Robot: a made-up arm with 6 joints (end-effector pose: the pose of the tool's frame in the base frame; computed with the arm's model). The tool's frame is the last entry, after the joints.
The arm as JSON. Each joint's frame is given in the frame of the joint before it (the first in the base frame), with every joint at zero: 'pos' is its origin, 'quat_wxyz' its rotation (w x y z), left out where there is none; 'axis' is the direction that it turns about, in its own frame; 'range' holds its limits. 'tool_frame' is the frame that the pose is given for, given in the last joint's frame.
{
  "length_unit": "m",
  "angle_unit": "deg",
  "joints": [
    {
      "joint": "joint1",
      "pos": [
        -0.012,
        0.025,
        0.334
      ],
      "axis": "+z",
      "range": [
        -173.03,
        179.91
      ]
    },
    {
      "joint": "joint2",
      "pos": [
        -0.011,
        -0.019,
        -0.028
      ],
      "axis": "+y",
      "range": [
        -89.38,
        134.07
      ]
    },
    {
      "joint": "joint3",
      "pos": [
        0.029,
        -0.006,
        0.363
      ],
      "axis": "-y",
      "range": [
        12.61,
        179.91
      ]
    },
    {
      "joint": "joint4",
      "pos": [
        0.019,
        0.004,
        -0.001
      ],
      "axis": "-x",
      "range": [
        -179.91,
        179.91
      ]
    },
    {
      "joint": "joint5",
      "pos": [
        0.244,
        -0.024,
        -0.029
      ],
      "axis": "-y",
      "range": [
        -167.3,
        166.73
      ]
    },
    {
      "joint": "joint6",
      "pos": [
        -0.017,
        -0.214,
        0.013
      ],
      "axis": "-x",
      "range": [
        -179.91,
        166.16
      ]
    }
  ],
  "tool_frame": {
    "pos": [
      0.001,
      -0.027,
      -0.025
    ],
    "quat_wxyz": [
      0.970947,
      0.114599,
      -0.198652,
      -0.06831
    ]
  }
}
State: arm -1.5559 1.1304 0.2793 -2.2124 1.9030 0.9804
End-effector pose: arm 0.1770 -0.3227 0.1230 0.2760 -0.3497 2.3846
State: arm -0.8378 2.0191 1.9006 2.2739 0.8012 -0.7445
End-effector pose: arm 0.4550 -0.3572 0.3088 -0.9223 0.1595 0.2960
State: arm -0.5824 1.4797 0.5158 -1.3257 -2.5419 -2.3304
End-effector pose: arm 0.2548 -0.2010 -0.0376 -0.1072 -1.7838 1.1133
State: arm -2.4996 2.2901 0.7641 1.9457 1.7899 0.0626
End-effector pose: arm -0.4043 -0.3147 -0.2194 -0.0294 -0.6351 -0.6307
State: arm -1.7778 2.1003 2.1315 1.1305 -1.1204 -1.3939
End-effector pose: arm -0.2506 -0.4578 0.2918 0.0229 -0.3816 -3.0232
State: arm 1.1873 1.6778 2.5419 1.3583 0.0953 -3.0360
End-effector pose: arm 0.1753 0.3270 0.5561 2.1700 0.5544 1.1590
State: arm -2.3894 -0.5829 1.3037 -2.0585 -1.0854 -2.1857
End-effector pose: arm 0.1205 0.0332 0.9264 2.1173 -0.5657 -0.2748
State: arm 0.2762 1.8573 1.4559 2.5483 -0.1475 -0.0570
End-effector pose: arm 0.5414 0.3639 0.2450 -2.1528 -0.3803 0.8346
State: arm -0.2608 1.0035 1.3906 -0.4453 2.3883 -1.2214
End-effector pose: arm 0.5357 -0.3409 0.4749 -0.7129 2.6358 -1.3867
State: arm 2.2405 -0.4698 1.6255 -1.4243 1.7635 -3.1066
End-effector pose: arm 0.0362 -0.0352 0.9500 0.6935 0.0894 0.2936
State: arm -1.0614 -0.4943 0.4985 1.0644 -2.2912 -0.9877
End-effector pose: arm -0.2206 0.1218 0.9636 0.7526 -0.2971 -2.9446
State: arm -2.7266 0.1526 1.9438 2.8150 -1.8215 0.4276
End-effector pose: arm 0.1580 -0.1548 0.9005 -0.1325 -0.0099 0.7294
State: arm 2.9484 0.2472 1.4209 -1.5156 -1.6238 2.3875
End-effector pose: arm -0.4459 0.1286 0.8483 -1.3890 1.1879 -0.9501
